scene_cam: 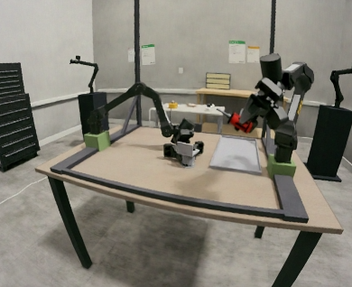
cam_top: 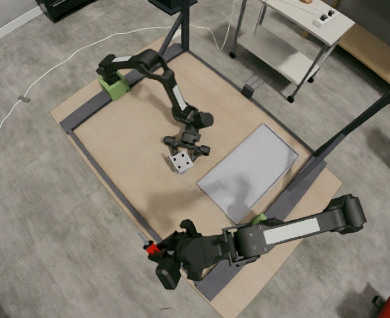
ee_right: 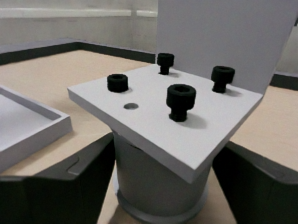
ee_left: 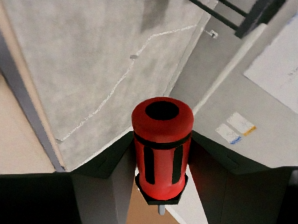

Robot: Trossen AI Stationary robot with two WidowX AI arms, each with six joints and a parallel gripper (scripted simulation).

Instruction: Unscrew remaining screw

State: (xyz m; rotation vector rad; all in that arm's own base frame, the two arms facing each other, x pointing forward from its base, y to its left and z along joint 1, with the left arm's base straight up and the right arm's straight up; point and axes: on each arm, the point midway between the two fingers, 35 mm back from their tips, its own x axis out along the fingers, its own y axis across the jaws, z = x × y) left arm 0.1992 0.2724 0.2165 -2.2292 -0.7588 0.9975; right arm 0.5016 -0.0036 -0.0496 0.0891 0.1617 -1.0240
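My left hand is 3 cm to the left of the red screwdriver and 1 cm short of it. Round my left hand: black screw (27 cm behind, 22 cm to the right, 21 cm below); grey joint module (25 cm below, 25 cm behind, 21 cm to the right); light grey bracket (25 cm behind, 21 cm to the right, 21 cm below).
Now: right hand 20 mm short of the grey joint module, 20 mm to the right of it and 10 mm above it. From my right hand the other things lie so: black screw 30 mm above; shallow grey tray 180 mm behind, 220 mm to the left, 30 mm below; light grey bracket 20 mm ahead, 10 mm to the left, 40 mm above.
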